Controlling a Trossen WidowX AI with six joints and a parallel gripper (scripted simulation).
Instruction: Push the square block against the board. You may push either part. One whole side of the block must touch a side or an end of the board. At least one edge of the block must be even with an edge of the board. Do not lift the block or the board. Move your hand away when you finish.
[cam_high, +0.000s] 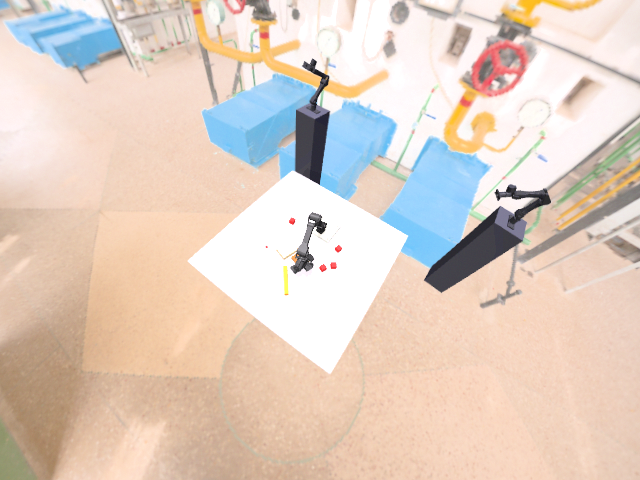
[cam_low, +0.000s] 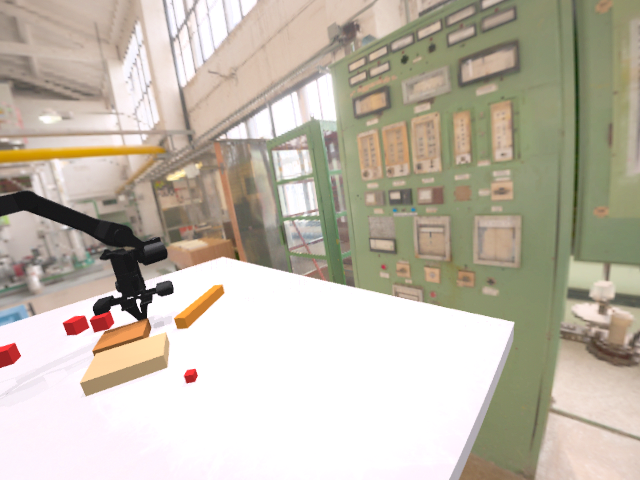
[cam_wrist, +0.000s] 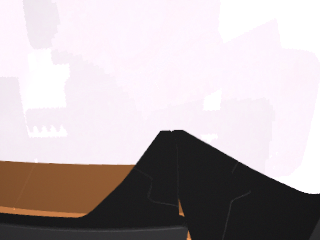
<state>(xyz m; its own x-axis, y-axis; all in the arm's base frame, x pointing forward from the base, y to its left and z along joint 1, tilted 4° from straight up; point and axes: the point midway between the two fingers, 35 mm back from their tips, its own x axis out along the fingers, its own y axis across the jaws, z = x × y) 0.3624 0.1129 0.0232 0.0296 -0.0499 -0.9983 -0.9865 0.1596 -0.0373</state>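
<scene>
Now: gripper tip 50 mm past the square block, 60 mm to the left of it and 10 mm below it. The rest, counted from my gripper tip: long orange-yellow bar 150 mm ahead, 20 mm to the right, 10 mm above; tan board 40 mm behind, 190 mm to the right, 10 mm above.
</scene>
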